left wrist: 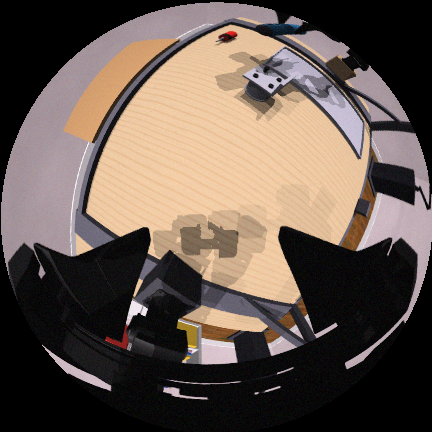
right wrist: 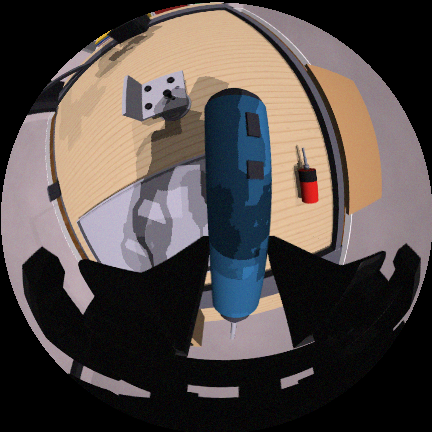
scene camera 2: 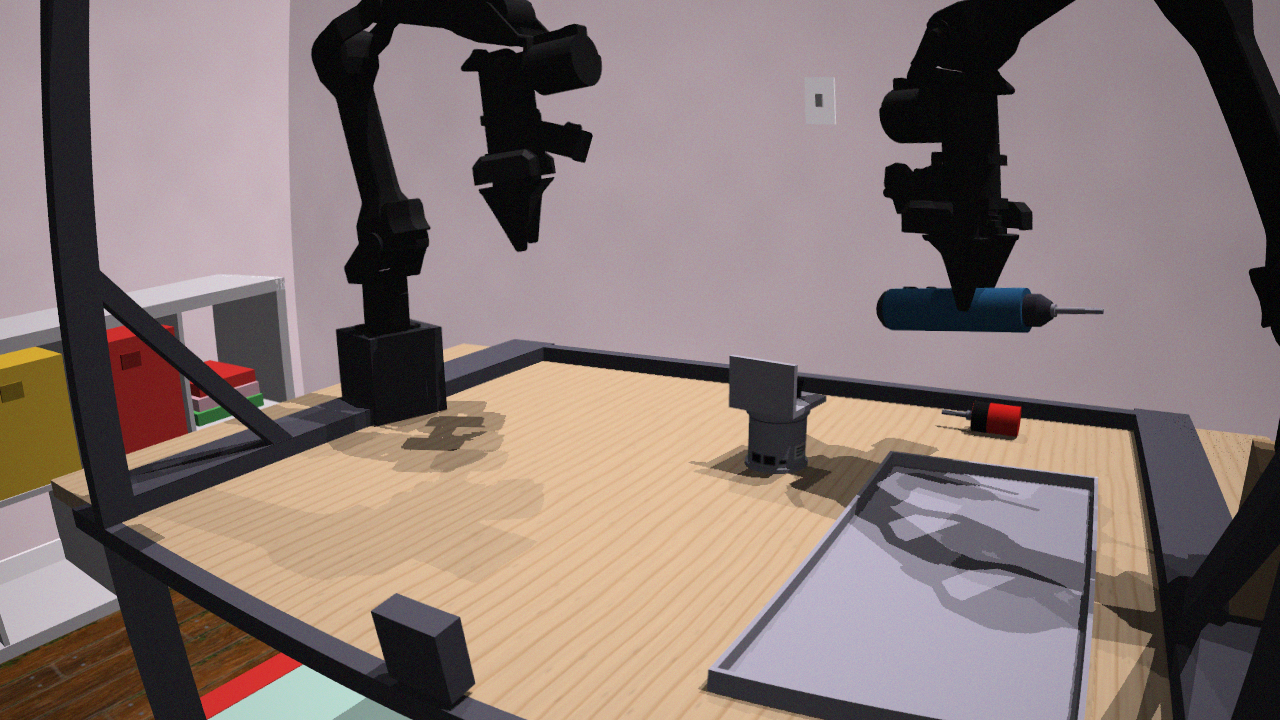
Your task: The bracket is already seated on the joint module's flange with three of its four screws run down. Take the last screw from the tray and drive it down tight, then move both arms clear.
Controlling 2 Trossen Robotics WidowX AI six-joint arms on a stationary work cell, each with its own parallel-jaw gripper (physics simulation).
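Frame: origin at the left arm's base, x ahead, y left, z up, level; metres.
Seen in the pictures: left gripper, fingertip midpoint: [left wrist: 215, 233] [scene camera 2: 527, 246]; right gripper, fingertip midpoint: [right wrist: 238, 241] [scene camera 2: 972, 308]; left arm's base, origin of the base link: [left wrist: 164, 303] [scene camera 2: 387, 327].
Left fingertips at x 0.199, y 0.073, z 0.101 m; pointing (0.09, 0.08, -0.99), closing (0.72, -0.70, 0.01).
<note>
Pixels of each thing's middle, then the offset from my left fingertips to it.
- grey bracket, body centre: [scene camera 2: 779, 382] [right wrist: 155, 88] [left wrist: 269, 73] dz -0.122, dx +0.249, dy +0.105 m
- dark round joint module, body centre: [scene camera 2: 777, 432] [right wrist: 167, 99] [left wrist: 261, 84] dz -0.172, dx +0.249, dy +0.105 m
- fourth dark screw, body centre: [scene camera 2: 798, 388] [right wrist: 168, 93] dz -0.129, dx +0.260, dy +0.121 m
- blue driver, body centre: [right wrist: 238, 262] [scene camera 2: 987, 309] dz -0.039, dx +0.428, dy +0.198 m
- tray, body centre: [scene camera 2: 958, 563] [right wrist: 135, 239] [left wrist: 328, 93] dz -0.196, dx +0.508, dy -0.001 m
- black driver, body centre: [scene camera 2: 980, 416] [right wrist: 307, 174] [left wrist: 224, 36] dz -0.187, dx +0.372, dy +0.336 m
- dark block, body centre: [scene camera 2: 423, 648] [left wrist: 363, 207] [right wrist: 53, 191] dz -0.172, dx +0.352, dy -0.354 m
The grey bracket [scene camera 2: 762, 383] [left wrist: 262, 82] [right wrist: 159, 98] sits on the dark round joint module [scene camera 2: 776, 440] [left wrist: 257, 94]. Three small dark screw heads show on its plate; a fourth dark screw [right wrist: 167, 93] looks larger and seems to stand up from it. My right gripper [scene camera 2: 963, 307] [right wrist: 238, 241] is shut on the blue driver [scene camera 2: 1002, 308] [left wrist: 282, 29] [right wrist: 237, 200], held level high above the table, bit pointing right in the scene view. My left gripper [scene camera 2: 528, 245] [left wrist: 215, 233] is open and empty, high at the left. No loose screw can be made out in the tray [scene camera 2: 1002, 653] [left wrist: 350, 122] [right wrist: 107, 220].
A red and black driver [scene camera 2: 1004, 420] [left wrist: 229, 35] [right wrist: 309, 192] lies near the back edge, behind the tray. A dark frame rail [scene camera 2: 644, 360] borders the table. A dark block [scene camera 2: 420, 649] stands at the front edge. A shelf with coloured boxes stands at the far left.
</note>
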